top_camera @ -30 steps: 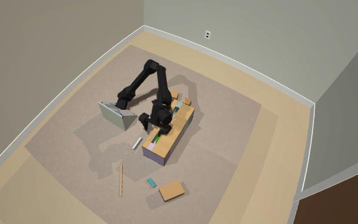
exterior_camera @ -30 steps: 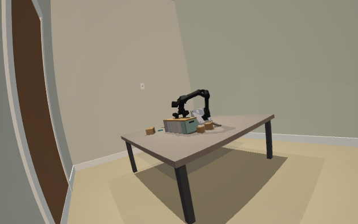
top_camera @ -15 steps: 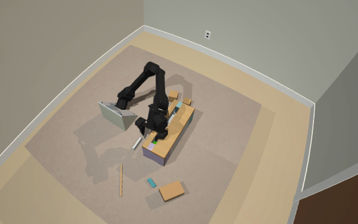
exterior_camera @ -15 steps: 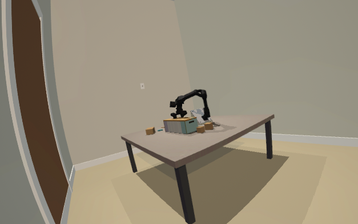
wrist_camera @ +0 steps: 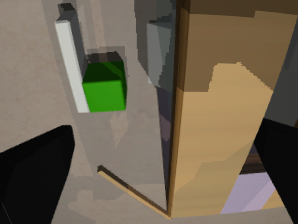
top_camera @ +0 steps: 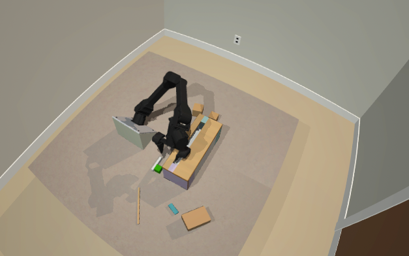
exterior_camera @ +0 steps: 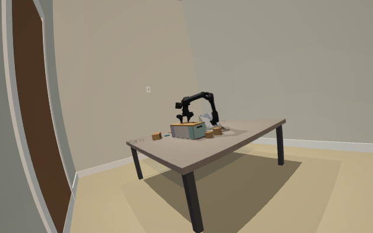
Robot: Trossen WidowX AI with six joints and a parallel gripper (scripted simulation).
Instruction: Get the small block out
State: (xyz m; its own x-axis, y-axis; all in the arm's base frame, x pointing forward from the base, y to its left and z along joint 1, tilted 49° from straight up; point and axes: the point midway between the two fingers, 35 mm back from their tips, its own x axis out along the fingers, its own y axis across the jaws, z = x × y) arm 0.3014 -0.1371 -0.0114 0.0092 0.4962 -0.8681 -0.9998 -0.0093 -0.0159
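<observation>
Now: the green block 10 cm below my gripper tip, 5 cm to the right of it and 4 cm behind it. From my gripper tip the other things lie so: thin wooden stick 28 cm to the right, 12 cm below, 2 cm behind; then long box 13 cm to the left, 6 cm below, 3 cm ahead.
</observation>
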